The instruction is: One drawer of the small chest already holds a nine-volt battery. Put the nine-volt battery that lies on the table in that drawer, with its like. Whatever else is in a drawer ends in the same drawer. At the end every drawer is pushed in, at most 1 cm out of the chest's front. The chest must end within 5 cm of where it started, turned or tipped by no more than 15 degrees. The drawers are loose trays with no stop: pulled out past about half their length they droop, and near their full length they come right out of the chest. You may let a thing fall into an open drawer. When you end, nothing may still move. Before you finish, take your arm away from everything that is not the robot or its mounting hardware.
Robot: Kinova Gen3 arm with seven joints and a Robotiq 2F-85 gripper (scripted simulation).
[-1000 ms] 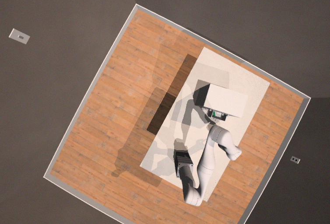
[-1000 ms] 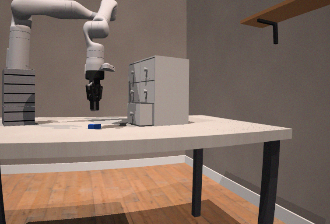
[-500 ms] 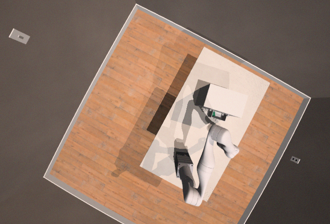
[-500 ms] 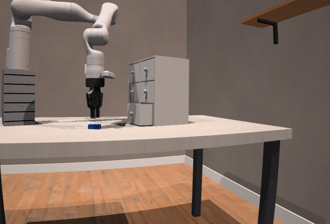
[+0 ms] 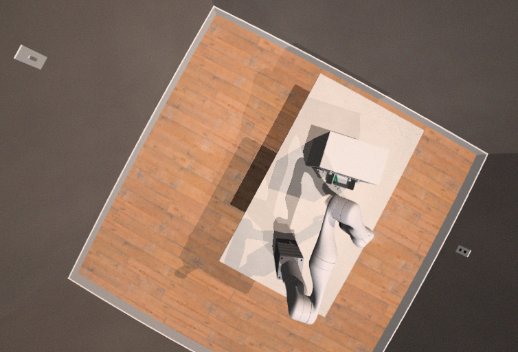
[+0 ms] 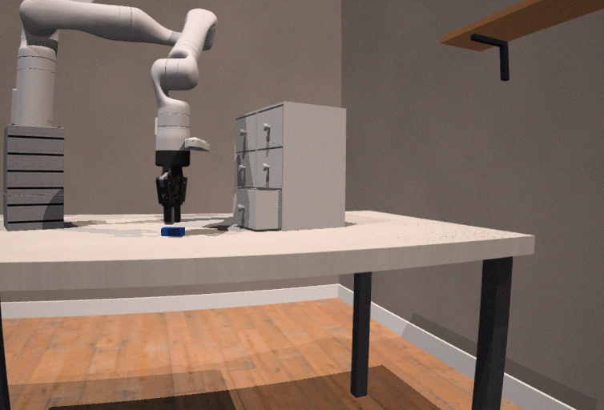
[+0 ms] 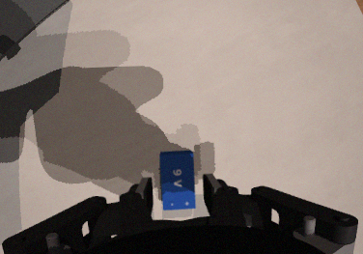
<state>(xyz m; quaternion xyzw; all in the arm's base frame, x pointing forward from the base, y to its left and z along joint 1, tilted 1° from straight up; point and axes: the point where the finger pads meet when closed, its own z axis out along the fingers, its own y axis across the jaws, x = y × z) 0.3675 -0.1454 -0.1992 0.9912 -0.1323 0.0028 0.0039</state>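
Right now my hand is 4 cm above the blue nine-volt battery and 1 cm past it. Round my hand: green block 20 cm ahead, 16 cm to the left, 3 cm below.
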